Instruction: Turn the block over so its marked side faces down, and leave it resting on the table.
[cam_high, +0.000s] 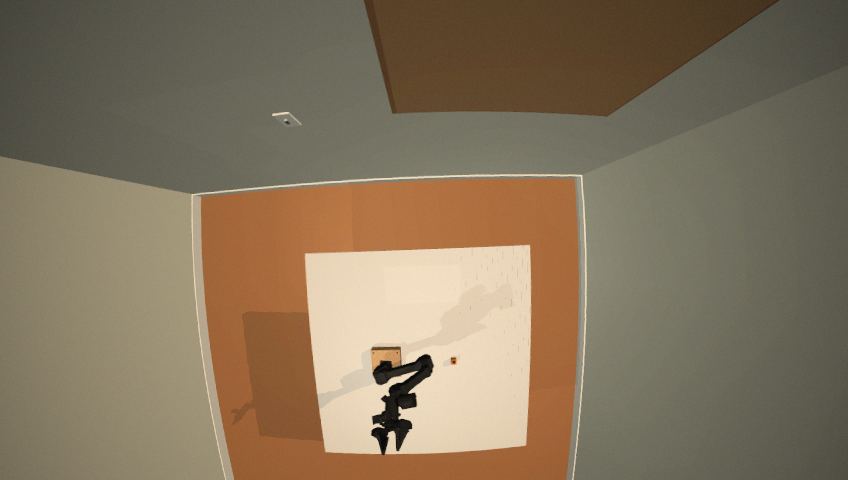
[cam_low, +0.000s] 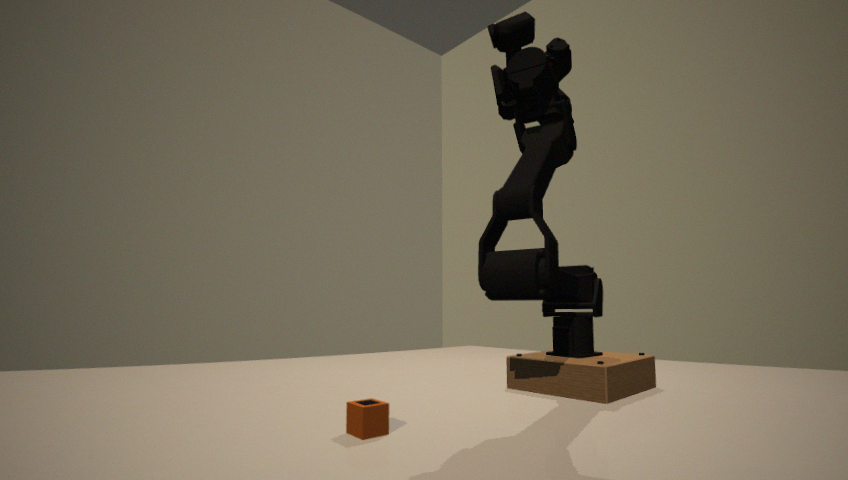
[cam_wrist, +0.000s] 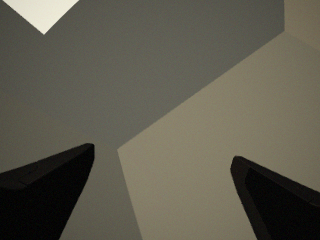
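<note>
Now: gripper tip 290 mm short of the orange block, 100 mm to the right of it and 560 mm above it.
</note>
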